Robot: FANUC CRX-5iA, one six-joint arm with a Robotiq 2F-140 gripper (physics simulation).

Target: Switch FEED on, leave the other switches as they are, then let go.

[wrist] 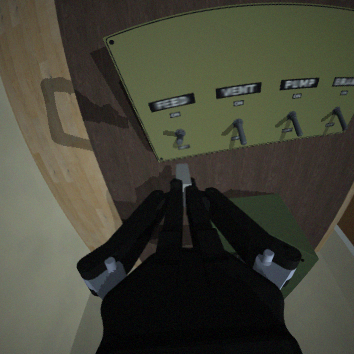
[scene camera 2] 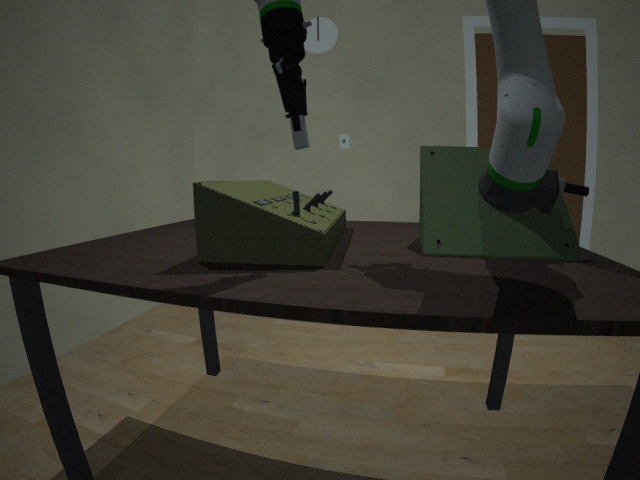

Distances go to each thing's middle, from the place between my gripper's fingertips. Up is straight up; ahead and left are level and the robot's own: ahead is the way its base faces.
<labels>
The green switch panel (scene camera 2: 254, 222) lies 120 mm ahead of my hand, 150 mm to the right of it and 140 mm below it.
</labels>
